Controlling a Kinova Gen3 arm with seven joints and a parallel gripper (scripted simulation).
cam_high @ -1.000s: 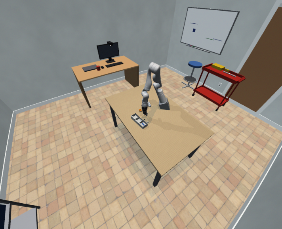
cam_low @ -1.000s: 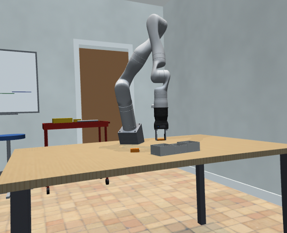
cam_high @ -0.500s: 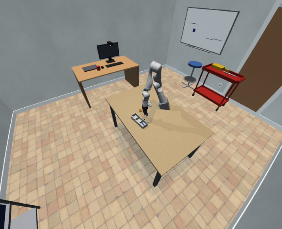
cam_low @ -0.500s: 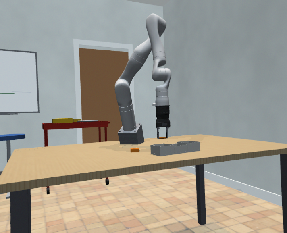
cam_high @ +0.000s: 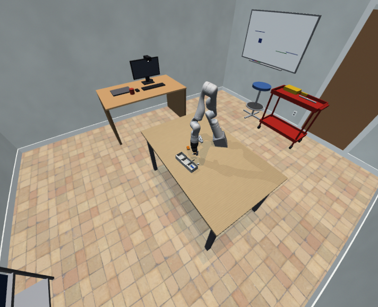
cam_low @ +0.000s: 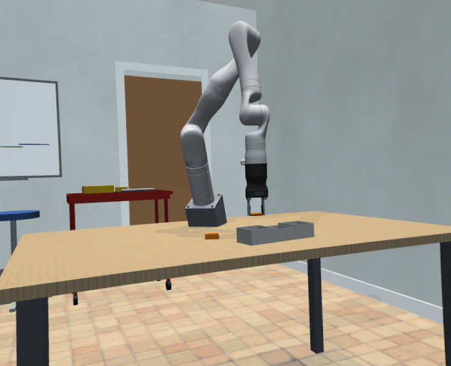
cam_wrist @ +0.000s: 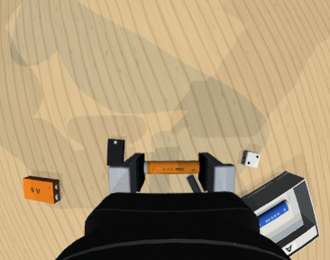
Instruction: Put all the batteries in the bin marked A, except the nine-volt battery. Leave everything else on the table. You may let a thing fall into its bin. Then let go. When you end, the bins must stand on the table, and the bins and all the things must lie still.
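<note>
My gripper is now 11 cm short of the blue cylindrical battery, 8 cm to the right of it and 7 cm above it. Also, from my hand: black USB stick: 2 cm behind, 6 cm to the right, 8 cm below; black bolt: 5 cm ahead, 1 cm to the left, 8 cm below; orange cylindrical battery: 1 cm below.
</note>
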